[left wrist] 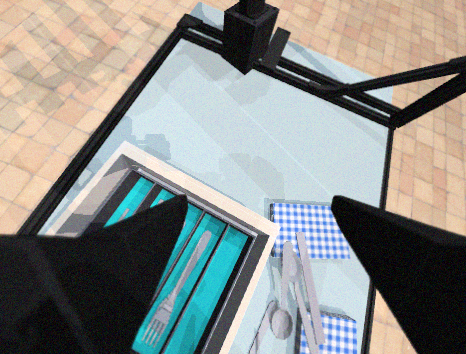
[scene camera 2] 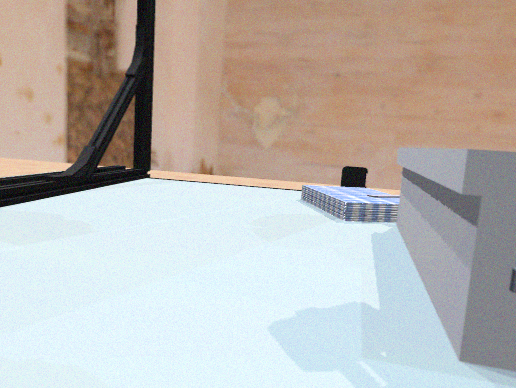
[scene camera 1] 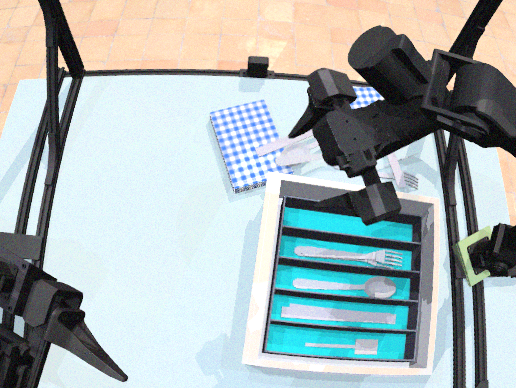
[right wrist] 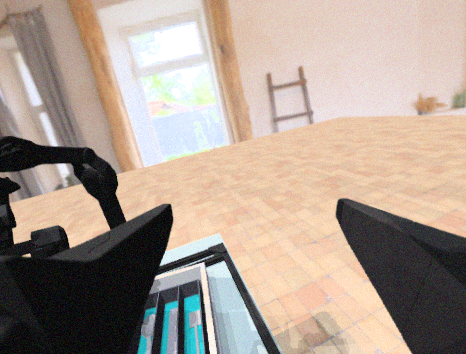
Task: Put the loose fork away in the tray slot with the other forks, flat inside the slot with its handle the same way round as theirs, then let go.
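The loose fork shows its tines [scene camera 1: 411, 180] in scene camera 1, behind the tray's back right part; my left arm covers most of its handle. The tray [scene camera 1: 257, 280] [left wrist: 200, 187] holds a fork [scene camera 1: 340, 255] [left wrist: 185, 280] in its second slot from the back, handle to the left and tines to the right in scene camera 1. The slot behind it shows bare turquoise floor. My left gripper [scene camera 1: 304, 170] [left wrist: 258, 201] is open and empty, above the tray's back left edge and the loose cutlery. My right gripper [right wrist: 254, 209] is open and empty, at the far left front in scene camera 1.
More loose cutlery, including a knife [left wrist: 310, 290] and a spoon [left wrist: 281, 322], lies crossed behind the tray. It partly overlaps a blue checked cloth [scene camera 1: 245, 135] [scene camera 2: 370, 212] [left wrist: 312, 215]. A second checked cloth [scene camera 1: 367, 95] [left wrist: 337, 335] lies farther right. Other tray slots hold a spoon [scene camera 1: 380, 287], knives and a small utensil.
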